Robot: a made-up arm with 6 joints.
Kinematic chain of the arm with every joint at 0, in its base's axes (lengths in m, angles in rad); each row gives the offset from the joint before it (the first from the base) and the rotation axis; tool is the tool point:
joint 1: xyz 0 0 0.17 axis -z
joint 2: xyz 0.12 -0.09 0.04 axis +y
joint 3: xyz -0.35 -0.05 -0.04 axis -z
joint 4: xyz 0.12 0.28 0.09 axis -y
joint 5: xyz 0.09 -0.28 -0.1 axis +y
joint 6: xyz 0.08 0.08 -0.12 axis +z
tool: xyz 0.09 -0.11 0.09
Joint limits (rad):
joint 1: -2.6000..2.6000
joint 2: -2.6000..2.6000
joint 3: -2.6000..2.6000
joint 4: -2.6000..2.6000
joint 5: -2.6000..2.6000
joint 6: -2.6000..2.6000
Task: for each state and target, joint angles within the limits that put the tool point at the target. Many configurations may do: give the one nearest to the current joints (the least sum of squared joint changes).
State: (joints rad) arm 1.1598 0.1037 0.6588 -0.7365 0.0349 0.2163
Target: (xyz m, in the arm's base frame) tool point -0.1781 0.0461 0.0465
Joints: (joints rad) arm 1.3248 0.4817 0.1147 -0.7895 -0.0575 0.3394
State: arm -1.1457 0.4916 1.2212 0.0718 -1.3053 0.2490
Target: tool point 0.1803 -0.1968 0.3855
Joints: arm -0.9861 0.0482 0.7310 0.0882 -1.7319 0.4208
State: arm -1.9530 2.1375 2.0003 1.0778 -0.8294 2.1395
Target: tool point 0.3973 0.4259 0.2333
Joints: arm -1.6376 2.2557 1.8026 1.0636 -0.8374 2.1896
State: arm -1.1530 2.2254 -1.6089 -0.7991 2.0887 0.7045
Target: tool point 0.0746 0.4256 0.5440
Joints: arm -1.9286 2.5285 -1.5244 -0.6270 2.1756 0.6361
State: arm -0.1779 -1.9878 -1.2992 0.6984 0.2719 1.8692
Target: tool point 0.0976 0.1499 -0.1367
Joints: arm 0.2801 -2.3151 -0.6257 1.2095 -0.2502 1.5677
